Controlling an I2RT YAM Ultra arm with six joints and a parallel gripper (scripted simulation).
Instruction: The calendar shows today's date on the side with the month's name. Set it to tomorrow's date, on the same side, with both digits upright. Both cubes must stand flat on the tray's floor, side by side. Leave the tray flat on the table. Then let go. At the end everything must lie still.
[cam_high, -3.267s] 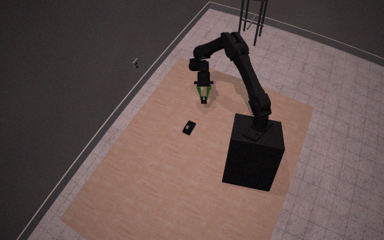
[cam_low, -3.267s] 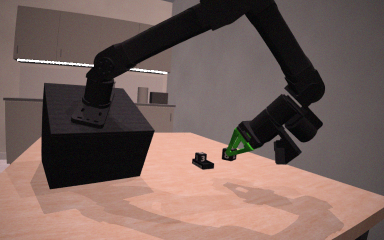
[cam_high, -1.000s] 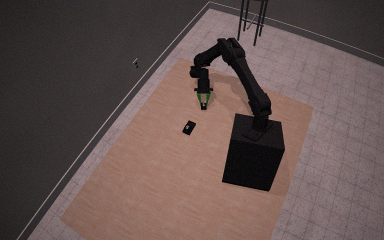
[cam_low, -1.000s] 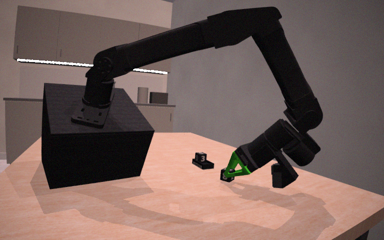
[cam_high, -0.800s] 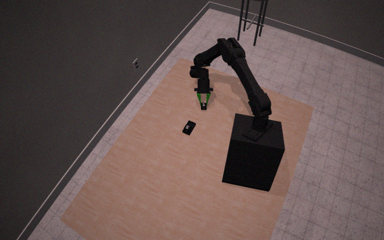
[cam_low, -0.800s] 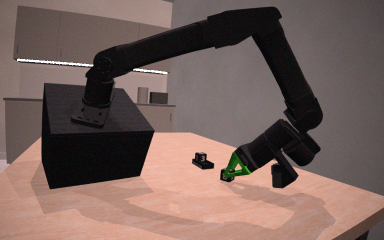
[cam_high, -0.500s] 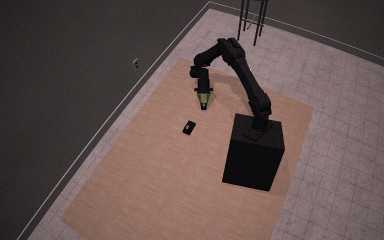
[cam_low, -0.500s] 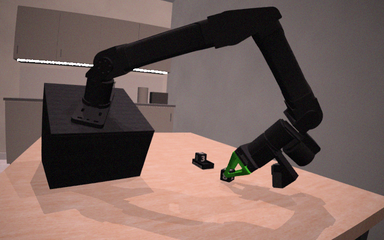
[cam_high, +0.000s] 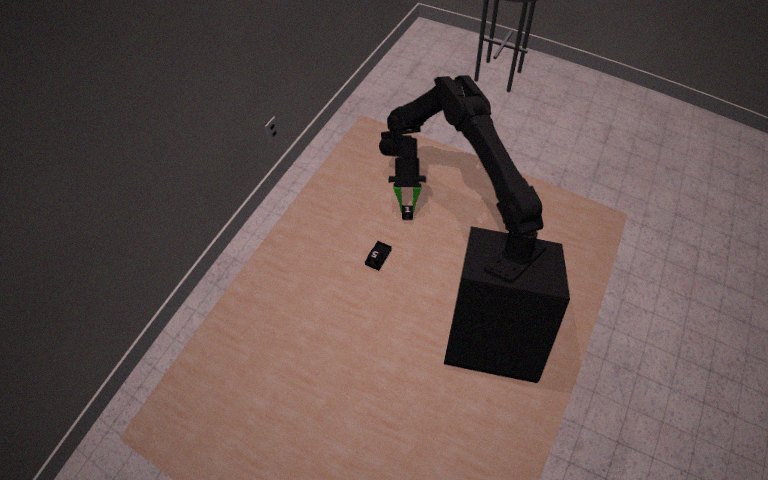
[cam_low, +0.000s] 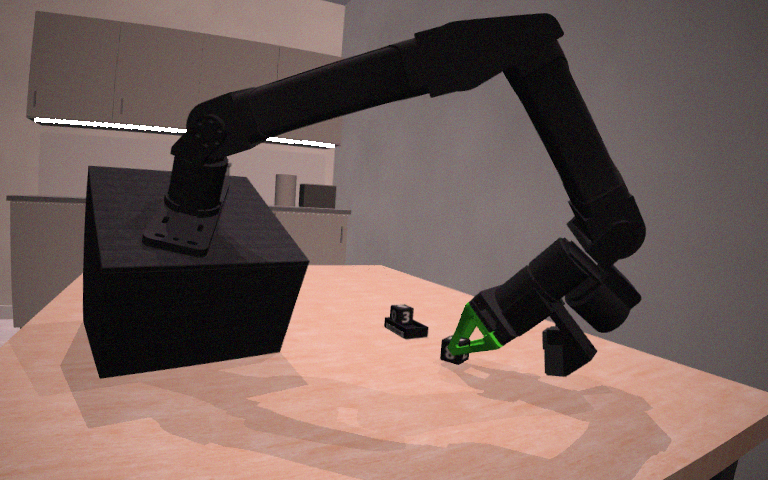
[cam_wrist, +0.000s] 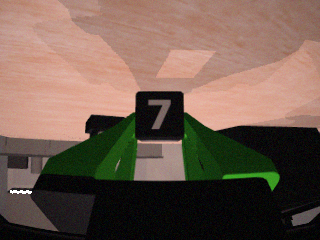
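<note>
The black cube is 10 mm to the left of my hand and 10 mm below it. From my hand the other things lie so: black tray: 20 mm behind, 160 mm to the left, 20 mm below.
</note>
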